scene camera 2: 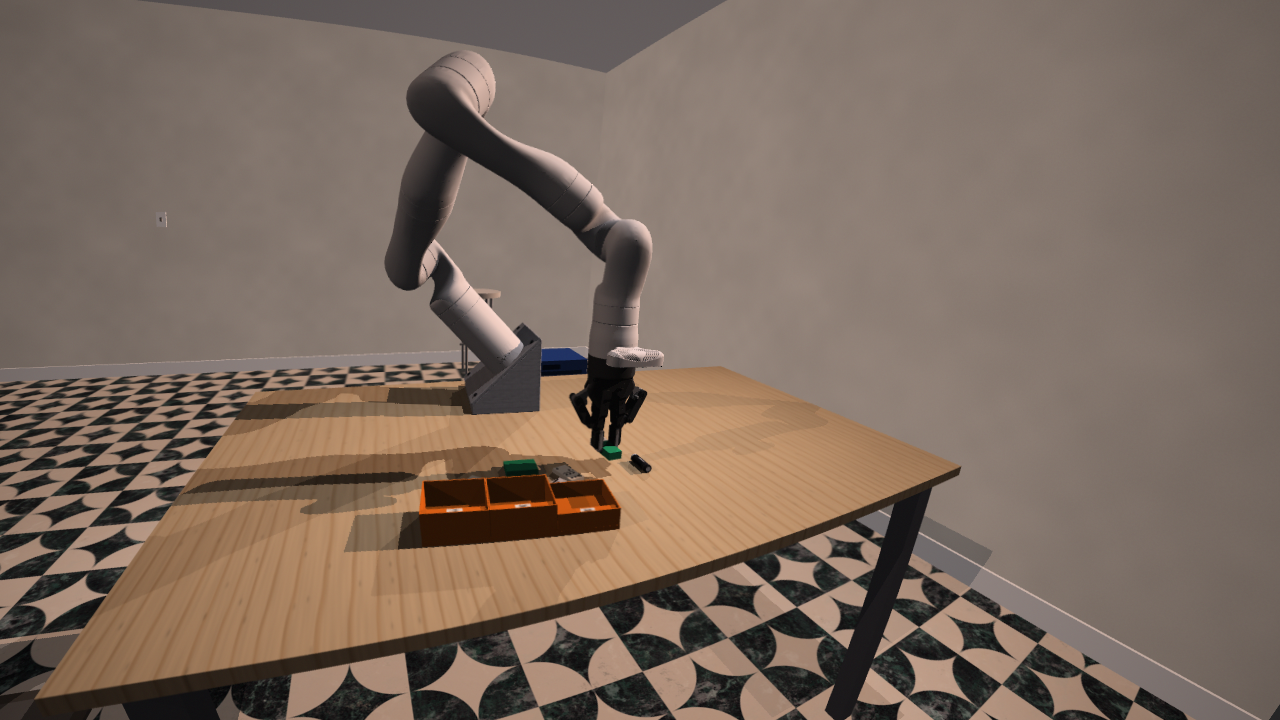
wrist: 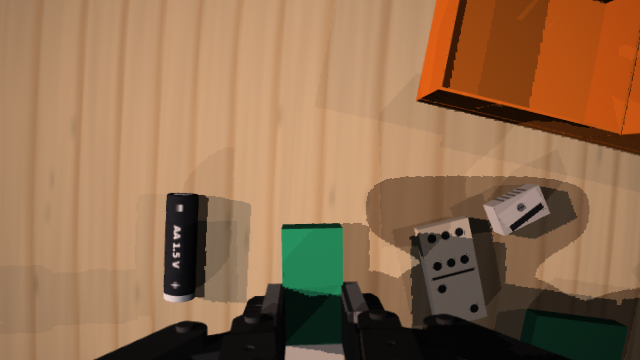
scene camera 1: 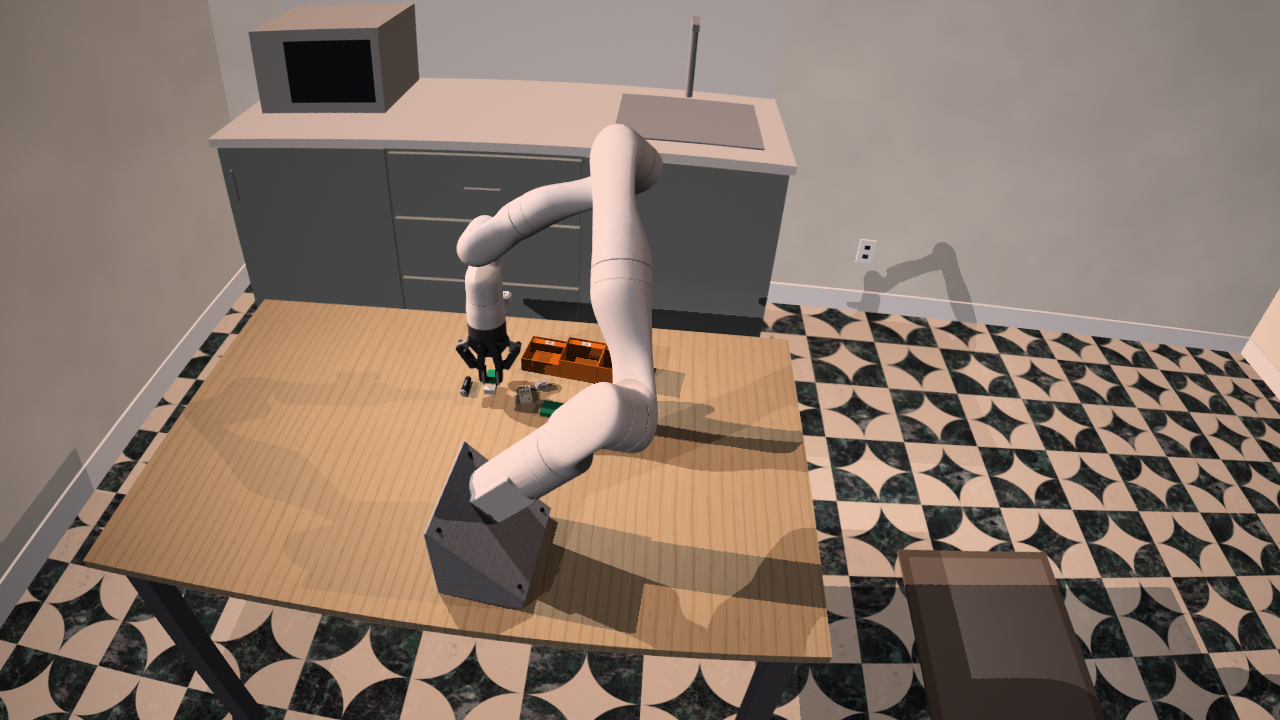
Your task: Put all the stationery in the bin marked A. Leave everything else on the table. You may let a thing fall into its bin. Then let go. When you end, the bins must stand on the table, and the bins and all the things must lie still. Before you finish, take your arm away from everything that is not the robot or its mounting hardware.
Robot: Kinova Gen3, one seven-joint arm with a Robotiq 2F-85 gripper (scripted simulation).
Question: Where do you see an orange three-compartment bin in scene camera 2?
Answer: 536,518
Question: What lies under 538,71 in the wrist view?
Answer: An orange three-compartment bin.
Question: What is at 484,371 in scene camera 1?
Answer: My gripper.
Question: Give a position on a white domino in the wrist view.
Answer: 446,249
